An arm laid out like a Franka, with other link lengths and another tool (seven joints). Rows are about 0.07 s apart.
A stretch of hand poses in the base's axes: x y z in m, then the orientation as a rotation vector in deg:
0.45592, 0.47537, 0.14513, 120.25, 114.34, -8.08
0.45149, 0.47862, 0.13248, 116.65, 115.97, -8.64
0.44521, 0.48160, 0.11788, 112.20, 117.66, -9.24
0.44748, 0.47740, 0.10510, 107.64, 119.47, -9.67
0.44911, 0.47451, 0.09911, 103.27, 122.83, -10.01
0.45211, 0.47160, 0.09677, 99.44, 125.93, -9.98
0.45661, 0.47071, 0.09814, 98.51, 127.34, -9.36
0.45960, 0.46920, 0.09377, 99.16, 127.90, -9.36
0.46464, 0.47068, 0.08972, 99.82, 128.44, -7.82
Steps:
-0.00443, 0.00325, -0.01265, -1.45, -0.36, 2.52
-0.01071, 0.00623, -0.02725, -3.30, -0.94, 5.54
-0.00844, 0.00203, -0.04003, -4.99, -1.51, 8.73
-0.00681, -0.00086, -0.04602, -5.63, -1.10, 12.54
-0.00381, -0.00377, -0.04836, -5.86, -0.73, 15.98
0.00069, -0.00466, -0.04699, -5.25, -0.58, 17.14
0.00368, -0.00617, -0.05136, -4.62, -0.04, 17.00
0.00872, -0.00469, -0.05541, -3.30, -0.32, 16.99

